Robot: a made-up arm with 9 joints. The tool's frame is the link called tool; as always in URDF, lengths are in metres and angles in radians. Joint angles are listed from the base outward.
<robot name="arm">
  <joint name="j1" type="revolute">
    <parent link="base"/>
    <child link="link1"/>
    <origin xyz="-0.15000 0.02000 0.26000"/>
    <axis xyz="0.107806 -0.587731 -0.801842"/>
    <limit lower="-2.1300" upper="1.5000"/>
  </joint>
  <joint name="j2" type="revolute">
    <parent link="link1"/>
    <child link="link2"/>
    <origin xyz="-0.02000 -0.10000 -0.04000"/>
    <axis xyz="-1 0 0"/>
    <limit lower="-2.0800" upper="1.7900"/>
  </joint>
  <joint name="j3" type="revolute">
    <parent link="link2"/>
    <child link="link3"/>
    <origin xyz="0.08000 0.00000 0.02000"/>
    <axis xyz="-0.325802 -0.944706 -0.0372"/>
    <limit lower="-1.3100" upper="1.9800"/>
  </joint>
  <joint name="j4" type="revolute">
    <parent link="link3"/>
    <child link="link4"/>
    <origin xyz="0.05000 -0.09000 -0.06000"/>
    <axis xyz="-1 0 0"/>
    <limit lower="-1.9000" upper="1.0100"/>
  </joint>
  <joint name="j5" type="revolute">
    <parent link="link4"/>
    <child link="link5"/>
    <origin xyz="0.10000 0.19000 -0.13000"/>
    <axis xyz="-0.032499 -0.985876 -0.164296"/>
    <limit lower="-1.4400" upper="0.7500"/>
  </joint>
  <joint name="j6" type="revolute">
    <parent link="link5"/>
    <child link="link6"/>
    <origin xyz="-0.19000 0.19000 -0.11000"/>
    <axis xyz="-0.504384 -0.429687 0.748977"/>
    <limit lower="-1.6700" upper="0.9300"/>
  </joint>
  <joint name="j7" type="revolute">
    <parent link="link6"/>
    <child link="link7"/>
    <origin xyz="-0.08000 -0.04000 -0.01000"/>
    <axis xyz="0 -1 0"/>
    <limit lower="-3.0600" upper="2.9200"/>
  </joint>
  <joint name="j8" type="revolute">
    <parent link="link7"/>
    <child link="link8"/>
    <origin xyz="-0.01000 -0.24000 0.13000"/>
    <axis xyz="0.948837 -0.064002 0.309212"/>
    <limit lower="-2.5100" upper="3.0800"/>
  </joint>
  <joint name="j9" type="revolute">
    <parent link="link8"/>
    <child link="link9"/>
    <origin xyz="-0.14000 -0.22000 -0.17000"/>
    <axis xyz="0 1 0"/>
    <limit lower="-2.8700" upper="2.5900"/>
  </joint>
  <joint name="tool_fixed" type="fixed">
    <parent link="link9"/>
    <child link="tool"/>
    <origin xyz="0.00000 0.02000 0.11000" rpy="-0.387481 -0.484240 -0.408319"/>
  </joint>
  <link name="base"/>
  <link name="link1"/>
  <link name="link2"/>
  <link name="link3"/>
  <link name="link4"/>
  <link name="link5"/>
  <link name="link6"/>
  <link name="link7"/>
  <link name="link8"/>
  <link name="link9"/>
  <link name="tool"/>
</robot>
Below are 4 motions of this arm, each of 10 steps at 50 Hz.
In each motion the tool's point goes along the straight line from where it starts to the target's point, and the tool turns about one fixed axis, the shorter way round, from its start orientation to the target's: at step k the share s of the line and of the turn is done. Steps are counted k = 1, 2, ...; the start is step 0. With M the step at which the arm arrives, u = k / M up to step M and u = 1 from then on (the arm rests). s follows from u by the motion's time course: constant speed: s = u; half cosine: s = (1 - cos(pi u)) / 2; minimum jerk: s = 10 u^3 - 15 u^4 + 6 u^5.
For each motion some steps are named. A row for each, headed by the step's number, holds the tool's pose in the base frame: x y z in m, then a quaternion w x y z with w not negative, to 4 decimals.
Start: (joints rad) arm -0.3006 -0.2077 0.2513 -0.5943 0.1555 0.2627 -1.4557 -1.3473 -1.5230
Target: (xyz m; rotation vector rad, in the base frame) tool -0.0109 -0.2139 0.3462 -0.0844 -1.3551 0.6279
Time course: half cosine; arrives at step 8
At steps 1, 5, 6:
1: -0.0071 -0.1926 0.3324 0.7406 -0.0636 -0.5794 0.3343
5: -0.0097 -0.2071 0.3418 0.7359 -0.0465 -0.6046 0.3013
6: -0.0103 -0.2107 0.3441 0.7344 -0.0422 -0.6107 0.2930

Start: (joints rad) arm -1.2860 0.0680 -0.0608 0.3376 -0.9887 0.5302 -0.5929 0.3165 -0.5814
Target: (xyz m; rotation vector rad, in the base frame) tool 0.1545 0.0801 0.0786 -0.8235 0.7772 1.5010
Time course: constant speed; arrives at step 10
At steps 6, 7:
6: 0.1599 0.0536 0.1028 0.6103 -0.3737 0.3298 0.6157
7: 0.1585 0.0602 0.0968 0.6053 -0.3687 0.3308 0.6231

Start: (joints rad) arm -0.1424 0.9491 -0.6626 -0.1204 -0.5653 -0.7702 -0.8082 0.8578 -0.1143
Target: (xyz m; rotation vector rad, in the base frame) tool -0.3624 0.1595 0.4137 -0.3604 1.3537 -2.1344
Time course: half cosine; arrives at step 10
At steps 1, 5, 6, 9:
1: -0.3938 0.1036 0.4313 0.3901 -0.1812 0.5253 -0.7342
5: -0.3785 0.1309 0.4227 0.3420 -0.1591 0.5177 -0.7679
6: -0.3735 0.1397 0.4199 0.3261 -0.1517 0.5147 -0.7782
9: -0.3632 0.1581 0.4141 0.2926 -0.1363 0.5080 -0.7986

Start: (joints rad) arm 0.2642 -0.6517 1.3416 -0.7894 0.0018 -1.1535 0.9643 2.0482 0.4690
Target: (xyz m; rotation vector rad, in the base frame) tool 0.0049 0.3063 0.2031 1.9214 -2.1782 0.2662
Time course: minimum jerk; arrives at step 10
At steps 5, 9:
5: 0.0151 0.3127 0.2131 0.0591 0.6554 -0.7442 0.1147
9: 0.0051 0.3064 0.2033 0.1113 0.6546 -0.7421 0.0911

